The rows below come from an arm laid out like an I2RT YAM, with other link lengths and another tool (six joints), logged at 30 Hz.
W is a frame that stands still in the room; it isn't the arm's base.
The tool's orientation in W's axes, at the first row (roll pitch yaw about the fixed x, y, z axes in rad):
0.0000 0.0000 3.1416
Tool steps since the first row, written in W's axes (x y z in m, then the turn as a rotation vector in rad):
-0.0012 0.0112 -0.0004 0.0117 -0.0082 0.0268
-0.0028 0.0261 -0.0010 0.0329 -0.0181 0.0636
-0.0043 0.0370 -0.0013 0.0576 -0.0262 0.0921
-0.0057 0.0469 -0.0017 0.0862 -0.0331 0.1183
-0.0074 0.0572 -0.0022 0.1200 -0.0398 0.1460
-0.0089 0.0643 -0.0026 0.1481 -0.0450 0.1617
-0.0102 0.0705 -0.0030 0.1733 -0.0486 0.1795
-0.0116 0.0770 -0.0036 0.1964 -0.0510 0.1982
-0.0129 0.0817 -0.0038 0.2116 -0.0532 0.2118
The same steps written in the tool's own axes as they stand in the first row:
0.0012 -0.0112 -0.0004 -0.0117 0.0082 0.0268
0.0028 -0.0261 -0.0010 -0.0329 0.0181 0.0636
0.0043 -0.0370 -0.0013 -0.0576 0.0262 0.0921
0.0057 -0.0469 -0.0017 -0.0862 0.0331 0.1183
0.0074 -0.0572 -0.0022 -0.1200 0.0398 0.1460
0.0089 -0.0643 -0.0026 -0.1481 0.0450 0.1617
0.0102 -0.0705 -0.0030 -0.1733 0.0486 0.1795
0.0116 -0.0770 -0.0036 -0.1964 0.0510 0.1982
0.0129 -0.0817 -0.0038 -0.2116 0.0532 0.2118

